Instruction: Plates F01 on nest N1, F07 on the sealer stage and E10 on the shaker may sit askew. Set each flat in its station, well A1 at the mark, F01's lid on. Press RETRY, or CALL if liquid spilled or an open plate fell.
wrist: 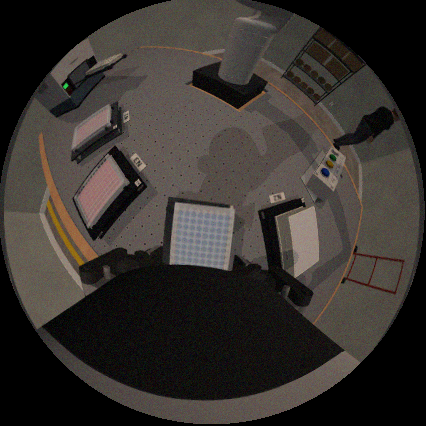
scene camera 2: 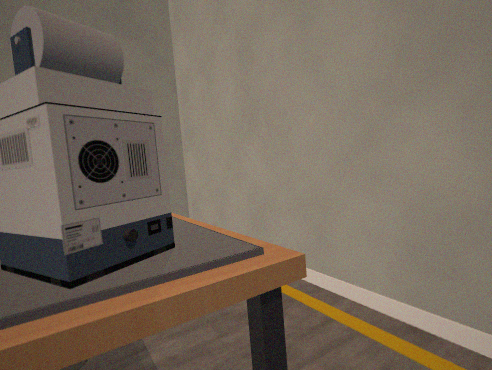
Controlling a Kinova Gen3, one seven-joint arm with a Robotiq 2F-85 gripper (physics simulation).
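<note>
In the wrist view, my gripper (wrist: 197,259) is open, its fingers spread on both sides of an open plate with blue wells (wrist: 202,232). This plate lies over a dark-edged station (wrist: 167,235), roughly in line with it; whether it is fully flat, the station's label and the plate's near end are hidden or unclear. A pink plate with a clear cover (wrist: 92,127) sits on nest N1 (wrist: 118,120) at the upper left; its seating is hard to tell. The button box (wrist: 320,182) at the right has green (wrist: 333,157), yellow (wrist: 330,163) and blue (wrist: 325,172) buttons with unreadable labels.
Nest N3 (wrist: 134,184) holds another pink plate (wrist: 101,190). Nest N2 (wrist: 270,240) holds a white-topped plate (wrist: 305,240). A machine with an open lid (wrist: 75,85) stands upper left, the arm's base (wrist: 215,82) at the back. A white-and-blue machine with a roll (scene camera 2: 30,190) stands near the table's corner.
</note>
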